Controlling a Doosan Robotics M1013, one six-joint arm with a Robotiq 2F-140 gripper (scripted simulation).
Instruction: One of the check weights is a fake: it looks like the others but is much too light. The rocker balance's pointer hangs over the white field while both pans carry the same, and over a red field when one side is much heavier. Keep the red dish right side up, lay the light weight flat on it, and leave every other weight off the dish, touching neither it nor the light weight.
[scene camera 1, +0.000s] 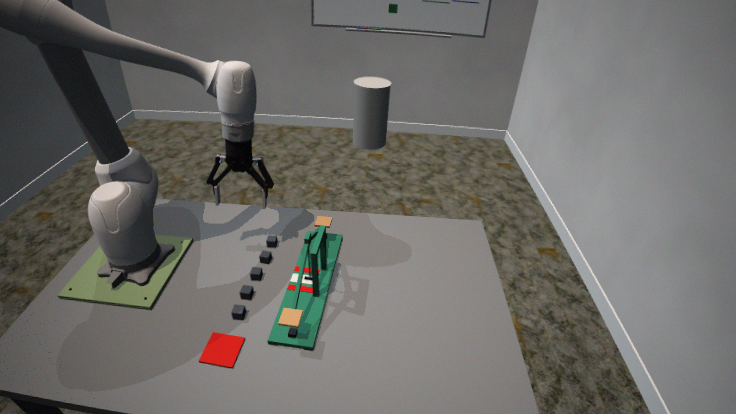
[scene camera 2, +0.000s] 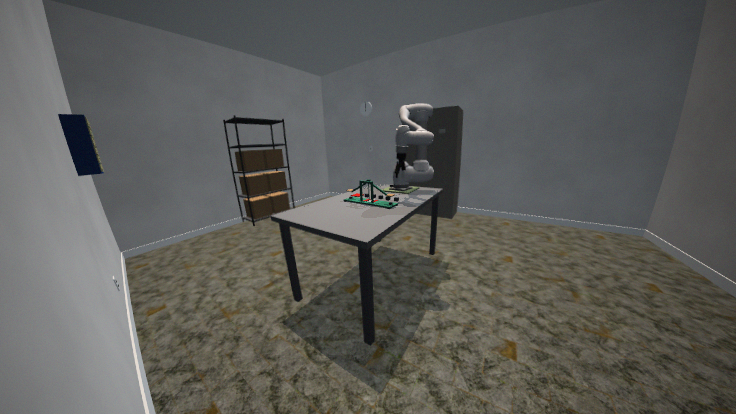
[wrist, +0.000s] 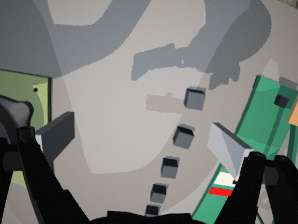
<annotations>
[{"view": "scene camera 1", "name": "my gripper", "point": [241, 205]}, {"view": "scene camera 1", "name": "red dish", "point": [222, 350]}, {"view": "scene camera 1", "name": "green balance base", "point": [310, 303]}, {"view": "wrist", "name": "my gripper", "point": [143, 130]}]
</annotations>
